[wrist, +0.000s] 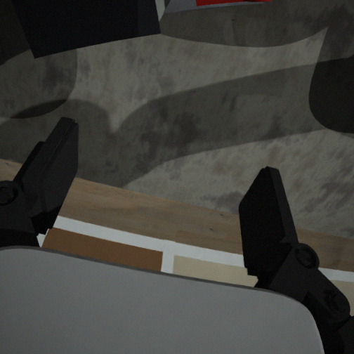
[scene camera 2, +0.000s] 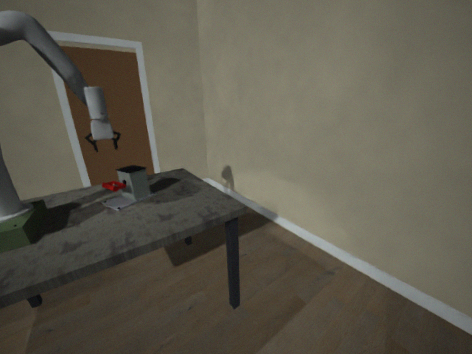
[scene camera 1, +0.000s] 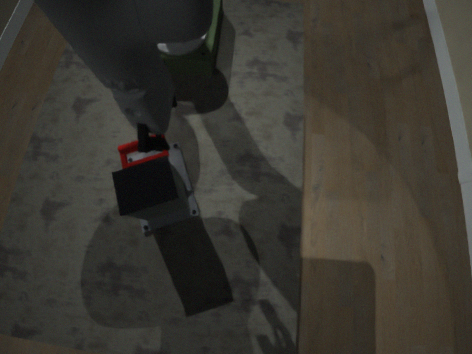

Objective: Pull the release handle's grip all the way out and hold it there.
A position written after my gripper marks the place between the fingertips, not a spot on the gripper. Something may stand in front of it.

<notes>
I see my gripper [scene camera 1: 165,126] and a grey base plate [scene camera 1: 175,157].
My gripper shows as well in the wrist view [wrist: 166,165].
</notes>
